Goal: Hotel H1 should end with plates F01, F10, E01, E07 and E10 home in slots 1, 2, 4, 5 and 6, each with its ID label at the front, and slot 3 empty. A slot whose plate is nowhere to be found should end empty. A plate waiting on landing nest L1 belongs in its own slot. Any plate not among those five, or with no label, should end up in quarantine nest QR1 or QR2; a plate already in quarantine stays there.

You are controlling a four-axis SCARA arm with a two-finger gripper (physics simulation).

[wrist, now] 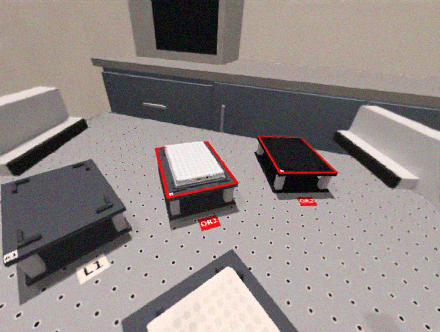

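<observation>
My gripper (215, 115) is open, with one finger at each side of the wrist view and no plate between them. Landing nest L1 (55, 205) is a bare dark platform with corner stops at the left. Quarantine nest QR1 (162, 172) has a red rim and holds a white plate (195, 161); marks on its front edge are too blurred to read. Quarantine nest QR2 (297, 154), right of it, has a bare black top. A cream plate (215, 307) lies on a dark platform (227, 259) at the bottom edge; its label side is cut off. Hotel H1 is not recognisable here.
The nests stand on a grey perforated deck (270, 240). Floor labels mark L1 (93, 268), QR1 (209, 222) and QR2 (307, 201). Blue-grey cabinets (170, 95) under a grey worktop stand behind, with a dark-screened grey unit (185, 25) above.
</observation>
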